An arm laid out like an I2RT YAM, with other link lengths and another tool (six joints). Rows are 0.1 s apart.
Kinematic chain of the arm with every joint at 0, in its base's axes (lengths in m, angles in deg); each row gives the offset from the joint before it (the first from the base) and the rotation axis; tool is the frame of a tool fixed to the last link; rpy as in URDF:
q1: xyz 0 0 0.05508 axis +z
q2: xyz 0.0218 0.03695 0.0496 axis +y
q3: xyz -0.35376 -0.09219 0 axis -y
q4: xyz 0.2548 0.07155 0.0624 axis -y
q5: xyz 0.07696 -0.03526 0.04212 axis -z
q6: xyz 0.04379 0 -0.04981 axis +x
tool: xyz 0.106 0.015 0.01 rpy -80.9 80.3 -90
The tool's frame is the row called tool.
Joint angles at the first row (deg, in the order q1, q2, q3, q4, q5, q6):
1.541 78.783 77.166 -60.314 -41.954 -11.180
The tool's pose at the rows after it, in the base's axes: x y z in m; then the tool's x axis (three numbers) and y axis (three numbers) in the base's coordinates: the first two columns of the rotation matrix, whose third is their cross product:
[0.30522 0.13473 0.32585 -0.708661 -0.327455 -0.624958 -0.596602 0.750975 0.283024]
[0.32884 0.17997 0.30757 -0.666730 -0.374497 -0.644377 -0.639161 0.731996 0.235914]
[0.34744 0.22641 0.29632 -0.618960 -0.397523 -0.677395 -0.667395 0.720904 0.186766]
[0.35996 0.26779 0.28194 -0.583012 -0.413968 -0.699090 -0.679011 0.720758 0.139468]
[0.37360 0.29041 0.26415 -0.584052 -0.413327 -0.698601 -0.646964 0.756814 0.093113]
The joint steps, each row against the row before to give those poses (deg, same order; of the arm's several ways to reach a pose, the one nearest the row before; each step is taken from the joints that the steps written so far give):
6.818 3.148 -2.447 6.577 2.360 4.217
8.131 3.891 -0.984 9.771 4.765 4.722
7.148 3.650 -0.001 8.876 5.071 4.263
5.880 3.627 -0.001 7.059 5.376 3.081
3.409 3.148 0.002 4.326 6.164 2.820

